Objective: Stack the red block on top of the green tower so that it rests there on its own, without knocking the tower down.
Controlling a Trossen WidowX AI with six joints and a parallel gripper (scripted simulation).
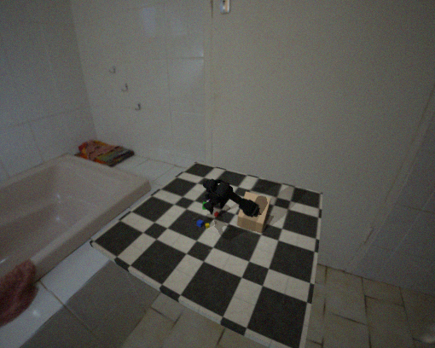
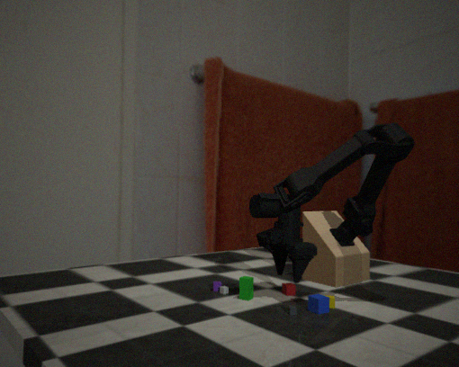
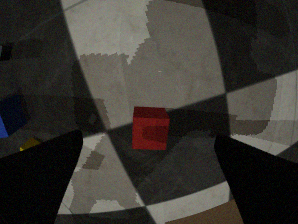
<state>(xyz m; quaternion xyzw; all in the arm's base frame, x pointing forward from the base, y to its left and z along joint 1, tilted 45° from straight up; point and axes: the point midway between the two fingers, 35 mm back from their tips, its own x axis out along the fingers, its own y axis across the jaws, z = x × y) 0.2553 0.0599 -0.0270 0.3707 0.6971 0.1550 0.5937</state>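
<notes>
The red block lies 30 mm below my gripper tip. Round my gripper tip: purple cube: 130 mm to the right, 130 mm ahead, 30 mm below; white cube: 130 mm ahead, 100 mm to the right, 30 mm below; blue cube: 140 mm to the left, 50 mm ahead, 20 mm below.
</notes>
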